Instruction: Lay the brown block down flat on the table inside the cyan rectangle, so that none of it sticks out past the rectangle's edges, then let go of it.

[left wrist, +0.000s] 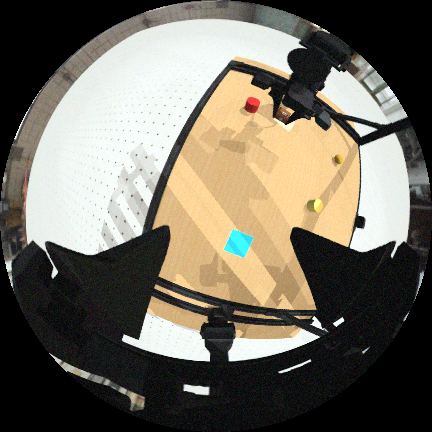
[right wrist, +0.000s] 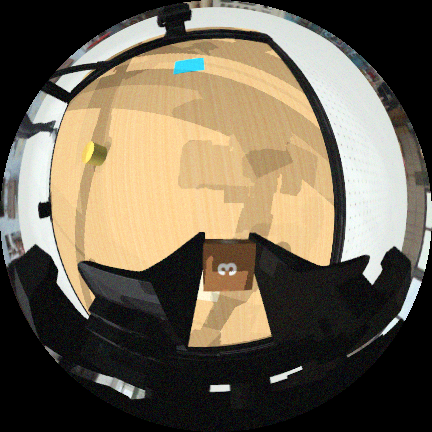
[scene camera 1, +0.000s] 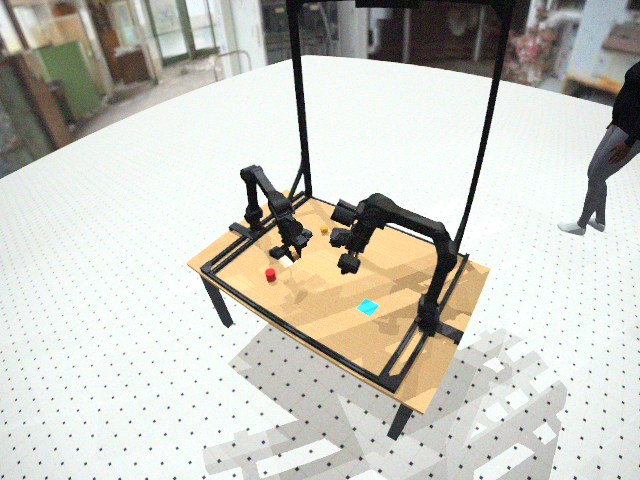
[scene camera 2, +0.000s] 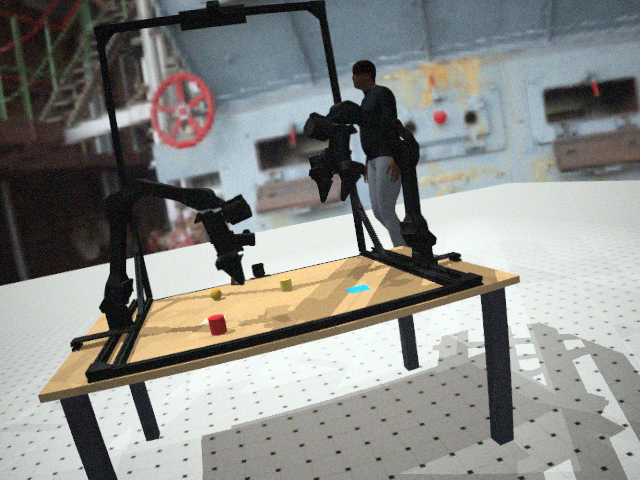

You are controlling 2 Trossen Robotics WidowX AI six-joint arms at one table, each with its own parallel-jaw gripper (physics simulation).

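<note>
The brown block, marked with a white 3, is held above the table. My right gripper is shut on it, with a finger on either side. In scene camera 2 the fingers mostly hide the block. The cyan rectangle lies bare on the table, well away from the block. My left gripper is open and empty, high above the table.
A red cylinder stands near the right gripper. A cream patch lies below that gripper. A yellow cylinder and a yellow ball are towards the back. Black rails edge the table.
</note>
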